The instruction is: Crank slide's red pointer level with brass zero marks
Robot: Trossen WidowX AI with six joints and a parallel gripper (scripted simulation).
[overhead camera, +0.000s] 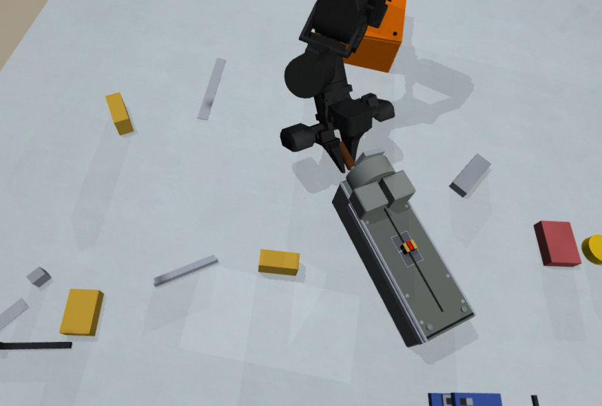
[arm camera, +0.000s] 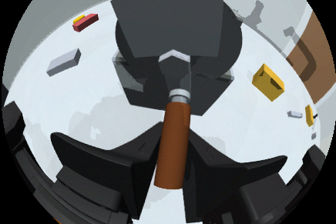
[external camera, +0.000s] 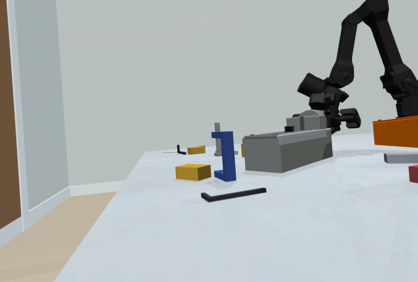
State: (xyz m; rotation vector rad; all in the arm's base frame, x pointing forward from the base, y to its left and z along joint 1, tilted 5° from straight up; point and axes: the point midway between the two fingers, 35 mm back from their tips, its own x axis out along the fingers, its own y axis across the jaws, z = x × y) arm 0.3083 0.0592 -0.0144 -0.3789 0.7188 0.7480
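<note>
The brown handle lies 3 cm above my gripper tip, 1 cm to the right of it and 1 cm behind it. Round my gripper tip: red pointer: 12 cm to the left, 11 cm ahead, 5 cm above; then grey block: 21 cm to the left, 11 cm behind, 3 cm below; then blue clamp: 27 cm ahead, 26 cm to the left, 2 cm above.
</note>
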